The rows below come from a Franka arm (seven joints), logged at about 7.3 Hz.
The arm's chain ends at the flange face. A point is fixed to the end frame.
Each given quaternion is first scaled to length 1.
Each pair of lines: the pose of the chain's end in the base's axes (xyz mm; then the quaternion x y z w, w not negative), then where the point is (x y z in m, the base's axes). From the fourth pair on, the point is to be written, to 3 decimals.
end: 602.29 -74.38 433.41 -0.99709 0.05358 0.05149 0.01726
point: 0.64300 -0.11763 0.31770
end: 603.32 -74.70 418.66 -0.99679 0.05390 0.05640 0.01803
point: 0.64287 -0.11774 0.30247
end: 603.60 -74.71 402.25 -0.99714 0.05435 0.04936 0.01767
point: 0.64473 -0.11797 0.28669
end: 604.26 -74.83 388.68 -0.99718 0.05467 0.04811 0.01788
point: 0.646 -0.118 0.273
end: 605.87 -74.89 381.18 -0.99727 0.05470 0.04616 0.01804
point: 0.648 -0.118 0.266
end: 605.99 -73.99 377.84 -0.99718 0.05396 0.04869 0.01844
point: 0.647 -0.117 0.262
